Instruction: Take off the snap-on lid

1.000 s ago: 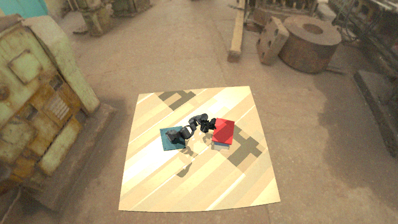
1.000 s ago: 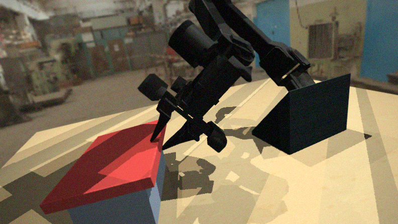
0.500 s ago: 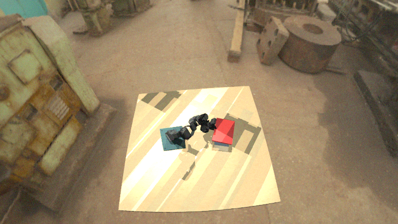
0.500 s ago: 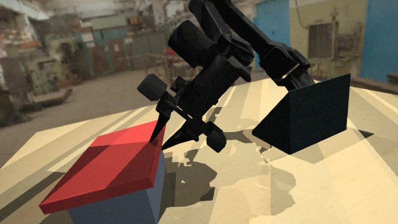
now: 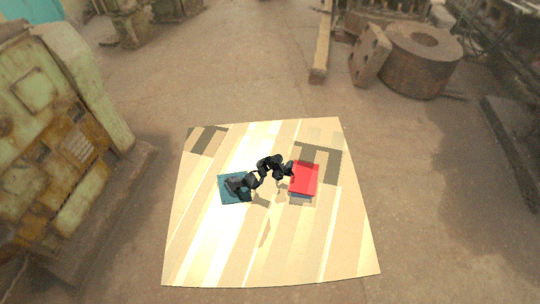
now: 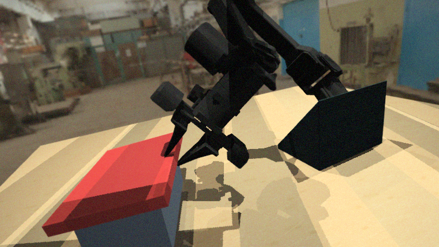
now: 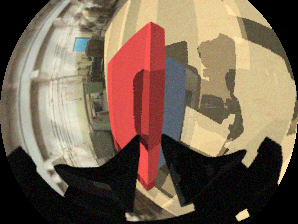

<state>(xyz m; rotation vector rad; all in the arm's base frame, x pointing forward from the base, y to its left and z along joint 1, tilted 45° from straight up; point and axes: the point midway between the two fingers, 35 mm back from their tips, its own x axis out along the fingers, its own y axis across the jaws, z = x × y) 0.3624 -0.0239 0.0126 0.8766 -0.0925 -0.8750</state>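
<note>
Right now the red lid is 7 cm ahead of my gripper tip and 3 cm to the right of it. Round my gripper tip: storage box: 7 cm ahead, 6 cm below, 3 cm to the right.
</note>
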